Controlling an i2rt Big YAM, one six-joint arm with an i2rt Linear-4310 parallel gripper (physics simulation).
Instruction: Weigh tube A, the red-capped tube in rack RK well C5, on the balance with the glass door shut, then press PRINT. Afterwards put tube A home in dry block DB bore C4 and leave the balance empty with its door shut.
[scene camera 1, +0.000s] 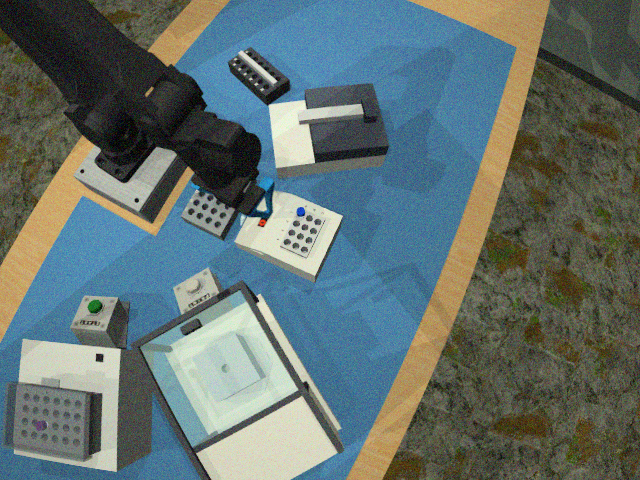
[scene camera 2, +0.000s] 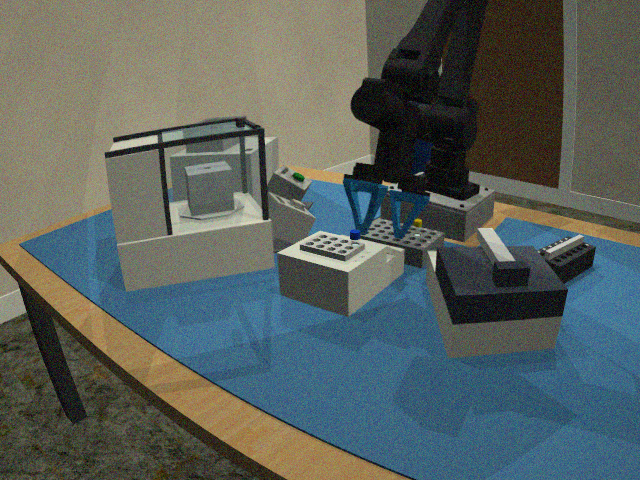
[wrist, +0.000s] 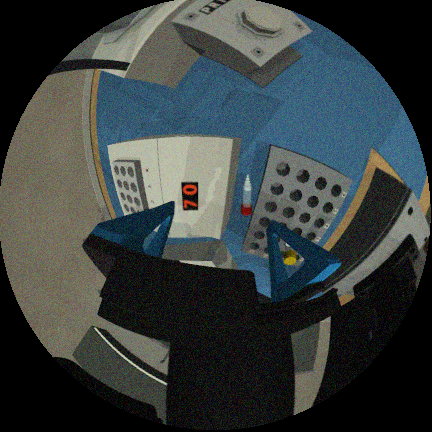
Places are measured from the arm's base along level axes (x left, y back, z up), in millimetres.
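Pixels of known places: gripper, between the fingertips: (scene camera 1: 249, 205) (scene camera 2: 380, 236) (wrist: 224, 216); arm's base, origin of its link: (scene camera 1: 130, 150) (scene camera 2: 445, 189) (wrist: 387, 268).
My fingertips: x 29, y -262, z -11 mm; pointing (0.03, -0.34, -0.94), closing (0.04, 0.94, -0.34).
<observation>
Ahead of a thing's pixels: the offset from my fingertips to its middle. "*": to the spot under its first point.
The red-capped tube @(dx -8, dy +12, dz -41 mm) (wrist: 246, 196) lies on the mat in the gap between the grey rack @(dx -10, dy +67, dz -32 mm) (scene camera 1: 206, 212) (scene camera 2: 413, 253) (wrist: 345, 176) and the white dry block @(dx -3, dy -80, dz -12 mm) (scene camera 1: 323, 258) (scene camera 2: 315, 276) (wrist: 172, 150), its pale tip away from the gripper in the wrist view. My gripper (scene camera 2: 380, 234) (wrist: 224, 216) is open and empty above that gap, one finger on the dry-block side, the other over the rack. The balance @(dx -235, dy -129, dz +64 mm) (scene camera 1: 268, 439) (scene camera 2: 196, 260) has a glass chamber with a grey block inside; I cannot tell whether its door is shut. The PRINT button @(dx -168, dy -4, dz +17 mm) (scene camera 1: 194, 285) (wrist: 262, 21) is beside it.
A blue-capped tube @(dx +23, dy -90, dz +17 mm) (scene camera 1: 300, 211) (scene camera 2: 355, 234) stands at the dry block's wells; a yellow-capped tube @(dx +17, dy +79, dz -16 mm) (scene camera 2: 417, 223) (wrist: 290, 259) stands in the rack. A dark-lidded box @(dx +200, dy -33, dz +4 mm) (scene camera 1: 346, 136) (scene camera 2: 501, 304), a black rack @(dx +259, dy +164, dz -23 mm) (scene camera 1: 273, 90), a green-button box @(* dx -292, dy +124, dz +24 mm) (scene camera 1: 95, 306) and a white machine @(dx -391, dy +70, dz +48 mm) (scene camera 1: 67, 356) surround them.
</observation>
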